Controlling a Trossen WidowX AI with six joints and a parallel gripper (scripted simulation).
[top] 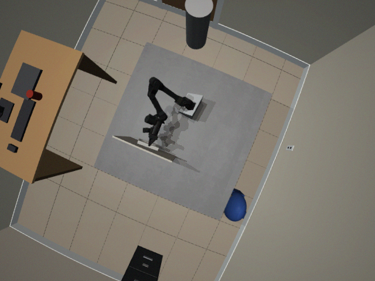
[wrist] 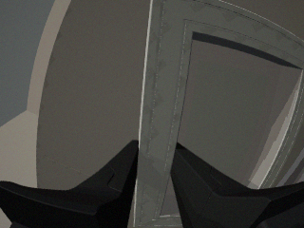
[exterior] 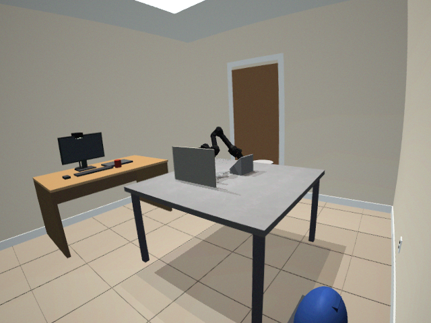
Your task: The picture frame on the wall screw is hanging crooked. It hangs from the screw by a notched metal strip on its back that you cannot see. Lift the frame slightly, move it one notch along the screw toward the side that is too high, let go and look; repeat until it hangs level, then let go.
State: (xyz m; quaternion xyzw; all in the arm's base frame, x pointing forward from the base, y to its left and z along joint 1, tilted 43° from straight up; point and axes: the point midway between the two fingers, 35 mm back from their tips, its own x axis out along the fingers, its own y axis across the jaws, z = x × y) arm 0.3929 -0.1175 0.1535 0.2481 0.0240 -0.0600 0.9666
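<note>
Now: gripper tip 1 cm short of the pale picture frame, 2 cm to the left of it and 5 cm above it. Round my gripper tip: wall panel: 2 cm ahead, 2 cm to the right, 6 cm below.
</note>
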